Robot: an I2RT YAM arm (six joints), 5 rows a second.
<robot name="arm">
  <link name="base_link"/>
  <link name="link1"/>
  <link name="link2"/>
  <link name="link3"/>
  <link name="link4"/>
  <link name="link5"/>
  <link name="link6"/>
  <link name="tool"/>
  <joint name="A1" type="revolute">
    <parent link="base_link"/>
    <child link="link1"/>
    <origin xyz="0 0 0.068" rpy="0 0 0"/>
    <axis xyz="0 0 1"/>
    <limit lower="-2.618" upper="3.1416"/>
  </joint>
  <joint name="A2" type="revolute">
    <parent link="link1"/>
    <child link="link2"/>
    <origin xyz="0.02 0.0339 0.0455" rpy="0 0 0"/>
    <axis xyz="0 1 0"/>
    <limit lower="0" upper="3.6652"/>
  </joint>
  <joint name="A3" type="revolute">
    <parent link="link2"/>
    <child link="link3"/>
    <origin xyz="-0.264 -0.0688 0" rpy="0 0 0"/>
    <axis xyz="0 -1 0"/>
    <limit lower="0" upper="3.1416"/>
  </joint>
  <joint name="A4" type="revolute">
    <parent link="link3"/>
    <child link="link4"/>
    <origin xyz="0.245 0.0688 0.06" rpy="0 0 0"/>
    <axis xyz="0 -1 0"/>
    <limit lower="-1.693" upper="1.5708"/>
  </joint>
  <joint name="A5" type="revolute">
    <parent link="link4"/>
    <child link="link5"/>
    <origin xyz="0.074 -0.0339 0.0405" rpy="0 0 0"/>
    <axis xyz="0 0 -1"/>
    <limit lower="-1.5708" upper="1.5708"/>
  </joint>
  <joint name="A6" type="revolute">
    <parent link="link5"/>
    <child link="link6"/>
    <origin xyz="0.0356 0 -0.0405" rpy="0 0 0"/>
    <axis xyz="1 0 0"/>
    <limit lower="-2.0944" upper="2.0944"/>
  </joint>
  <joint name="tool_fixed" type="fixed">
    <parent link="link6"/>
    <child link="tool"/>
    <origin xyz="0 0 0" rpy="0 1.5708 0"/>
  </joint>
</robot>
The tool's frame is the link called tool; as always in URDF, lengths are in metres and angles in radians.
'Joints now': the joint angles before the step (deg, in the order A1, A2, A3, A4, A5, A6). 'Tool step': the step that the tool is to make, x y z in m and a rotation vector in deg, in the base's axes. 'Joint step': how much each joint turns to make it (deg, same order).
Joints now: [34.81 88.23 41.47 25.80 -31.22 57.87]
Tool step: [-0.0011 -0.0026 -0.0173 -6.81 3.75 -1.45]
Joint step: [0.00 1.18 0.33 -7.55 2.78 -2.89]
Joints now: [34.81 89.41 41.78 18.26 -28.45 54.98]
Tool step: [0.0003 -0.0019 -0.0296 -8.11 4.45 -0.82]
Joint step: [-0.01 4.03 0.17 -5.93 2.98 -3.31]
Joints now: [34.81 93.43 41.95 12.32 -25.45 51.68]
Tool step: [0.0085 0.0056 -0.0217 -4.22 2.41 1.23]
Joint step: [0.00 5.69 2.41 -2.23 0.48 -2.62]
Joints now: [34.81 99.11 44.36 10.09 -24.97 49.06]
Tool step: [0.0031 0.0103 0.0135 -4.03 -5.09 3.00]
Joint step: [1.46 -0.57 3.64 -4.78 3.32 -5.99]
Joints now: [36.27 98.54 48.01 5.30 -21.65 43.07]
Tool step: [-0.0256 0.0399 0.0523 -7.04 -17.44 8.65]
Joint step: [9.06 -5.70 5.92 -6.42 11.59 -12.52]
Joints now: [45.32 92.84 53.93 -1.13 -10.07 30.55]
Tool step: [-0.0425 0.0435 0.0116 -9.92 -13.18 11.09]
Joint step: [11.02 0.45 3.59 -3.57 10.56 -12.68]
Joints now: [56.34 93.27 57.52 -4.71 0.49 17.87]
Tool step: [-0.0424 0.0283 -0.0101 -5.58 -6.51 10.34]
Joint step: [8.66 1.88 0.01 0.54 4.25 -7.45]
